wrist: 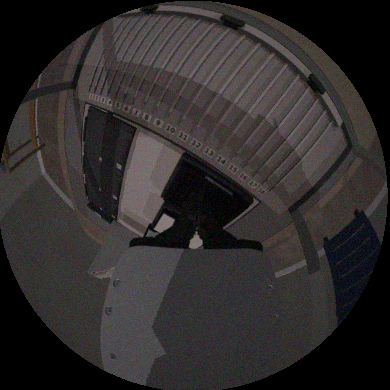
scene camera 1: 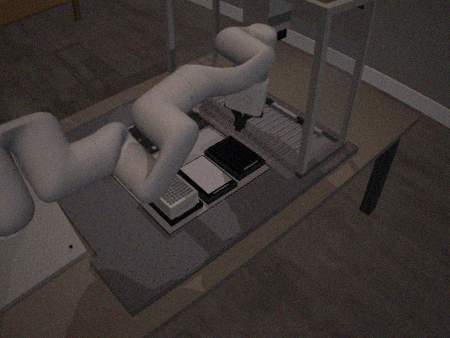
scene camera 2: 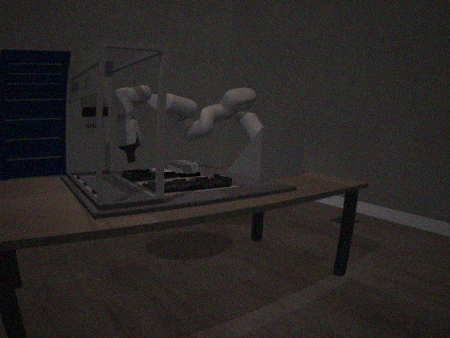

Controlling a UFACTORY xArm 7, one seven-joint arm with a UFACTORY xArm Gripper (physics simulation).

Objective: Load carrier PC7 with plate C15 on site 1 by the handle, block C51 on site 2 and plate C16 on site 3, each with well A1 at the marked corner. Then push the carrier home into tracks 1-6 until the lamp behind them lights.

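Places are measured from the arm's base along level axes (x back, y right, z up), in centimetres.
Pixels of known places: gripper, between the fingertips: (wrist: 197, 200) (scene camera 1: 238, 128) (scene camera 2: 131, 162); arm's base, origin of its link: (scene camera 2: 264, 146).
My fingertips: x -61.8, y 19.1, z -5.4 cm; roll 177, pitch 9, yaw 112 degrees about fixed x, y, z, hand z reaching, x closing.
Observation:
Ahead of a thing's pixels: the offset from my fingertips to its top centre.
My gripper (scene camera 1: 240, 128) (scene camera 2: 131, 160) (wrist: 197, 200) is shut and empty, pointing down above the deck edge near the black plate. The black plate {dx +4.1, dy +2.0, dz -4.7 cm} (scene camera 1: 235, 152) (wrist: 207, 192) lies on a dark holder at the track end of a light tray {dx +14.1, dy -11.6, dz -7.3 cm} (scene camera 1: 172, 229) (wrist: 142, 172). A white-topped flat block {dx +15.5, dy +1.3, dz -4.7 cm} (scene camera 1: 206, 173) (wrist: 165, 223) lies beside it, and a taller pale plate with a grid top {dx +26.4, dy -1.0, dz -1.9 cm} (scene camera 1: 178, 194) (scene camera 2: 183, 165) stands beyond that. A long dark carrier {dx +11.3, dy -22.8, dz -4.3 cm} (scene camera 2: 192, 185) (wrist: 102, 162) lies before the low-numbered tracks, partly hidden by the arm in scene camera 1. The plates' codes and well A1 marks are not readable.
Numbered tracks (scene camera 1: 280, 131) (wrist: 200, 85) run across the deck beyond the carrier. Upright frame posts (scene camera 1: 314, 95) (scene camera 2: 160, 125) (wrist: 306, 240) stand around them. A blue shelf panel (scene camera 2: 35, 115) (wrist: 354, 265) stands behind. The lamp is not discernible.

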